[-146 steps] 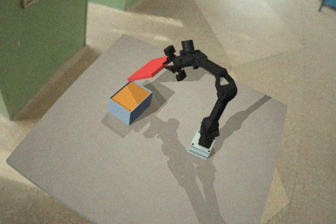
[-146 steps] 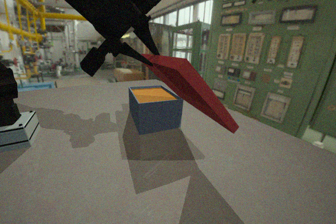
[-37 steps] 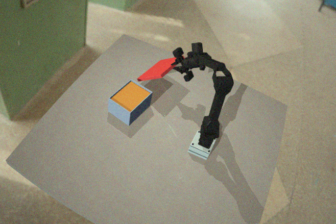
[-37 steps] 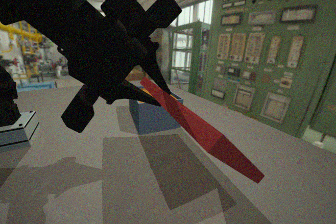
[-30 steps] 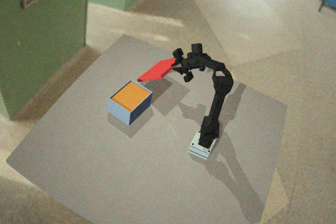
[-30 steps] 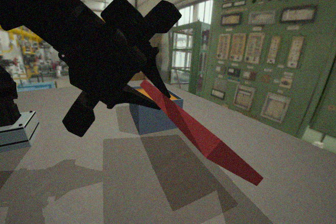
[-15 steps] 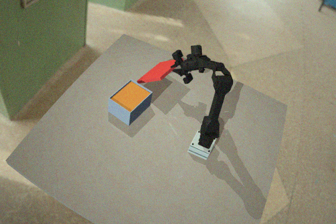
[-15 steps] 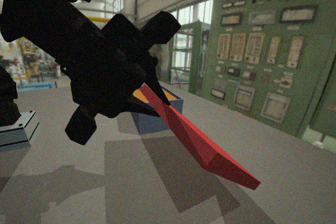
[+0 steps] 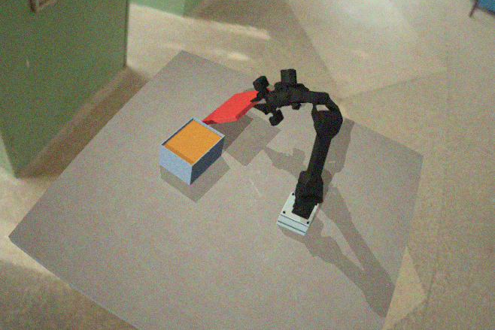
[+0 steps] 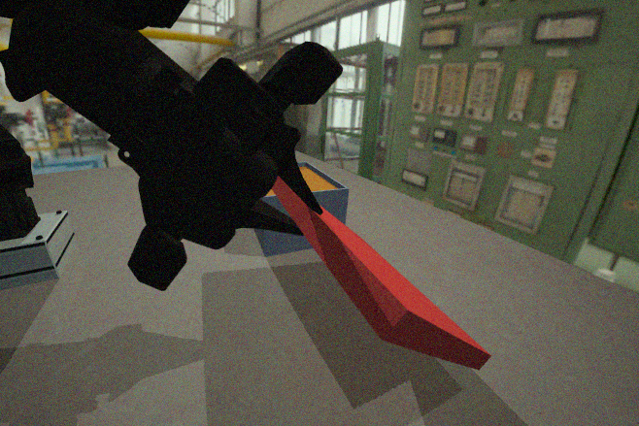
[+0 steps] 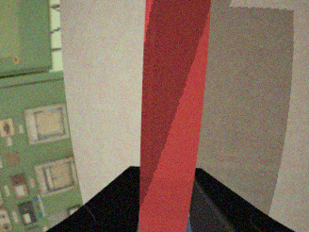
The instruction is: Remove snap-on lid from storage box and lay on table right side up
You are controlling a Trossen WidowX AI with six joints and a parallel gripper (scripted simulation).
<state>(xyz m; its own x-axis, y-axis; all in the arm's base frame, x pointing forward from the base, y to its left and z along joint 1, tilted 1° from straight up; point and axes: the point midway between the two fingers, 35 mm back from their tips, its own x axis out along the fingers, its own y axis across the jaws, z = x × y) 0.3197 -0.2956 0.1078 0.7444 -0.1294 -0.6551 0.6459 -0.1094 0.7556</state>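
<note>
My gripper tip is 6 cm short of the red lid, 1 cm to the left of it and 5 cm above it. Round my gripper tip: blue storage box 11 cm ahead, 26 cm to the left, 10 cm below.
</note>
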